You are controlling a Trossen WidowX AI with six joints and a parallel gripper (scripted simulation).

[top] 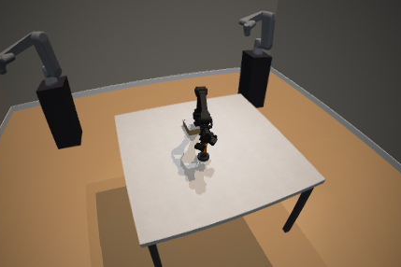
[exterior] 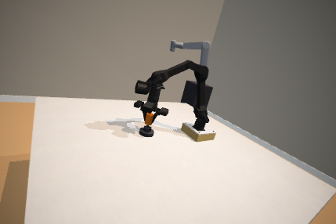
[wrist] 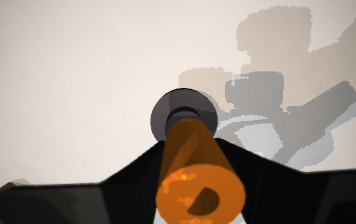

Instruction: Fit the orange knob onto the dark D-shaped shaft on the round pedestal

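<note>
Now: gripper tip 20 mm below the orange knob. The rest, counted from my gripper tip: dark shaft: 40 mm below.
</note>
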